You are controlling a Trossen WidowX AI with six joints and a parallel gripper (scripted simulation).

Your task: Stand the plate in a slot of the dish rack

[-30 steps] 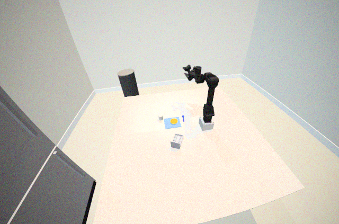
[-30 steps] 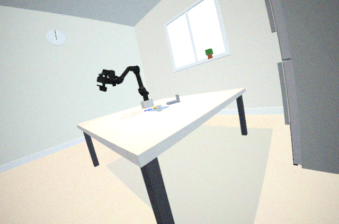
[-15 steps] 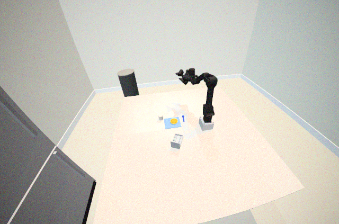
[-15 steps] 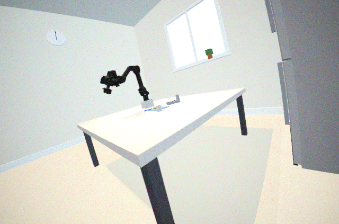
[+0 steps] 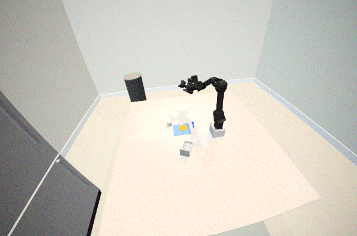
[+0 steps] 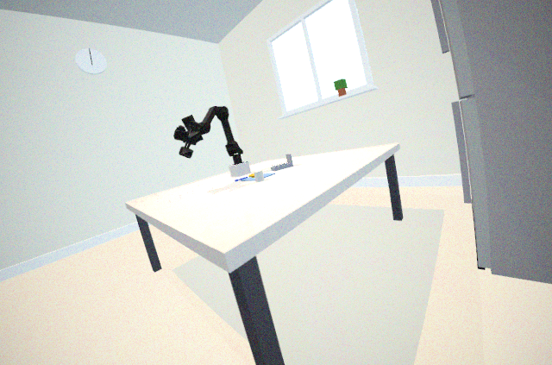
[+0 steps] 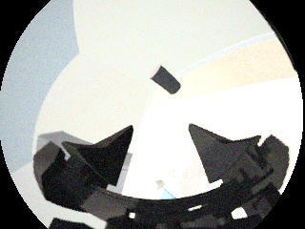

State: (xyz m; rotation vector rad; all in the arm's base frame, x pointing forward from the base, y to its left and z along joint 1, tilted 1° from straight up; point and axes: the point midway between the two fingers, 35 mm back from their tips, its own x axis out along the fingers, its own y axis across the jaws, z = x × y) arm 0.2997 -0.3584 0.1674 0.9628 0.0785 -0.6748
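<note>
Now: gripper tip 30 mm past the yellow plate, 320 mm to the right of it and 230 mm above it. From my gripper tip the other things lie so: blue utensil: 120 mm behind, 270 mm to the left, 240 mm below; light blue mat: 10 mm behind, 330 mm to the left, 240 mm below; grey dish rack: 60 mm behind, 540 mm to the left, 220 mm below.
</note>
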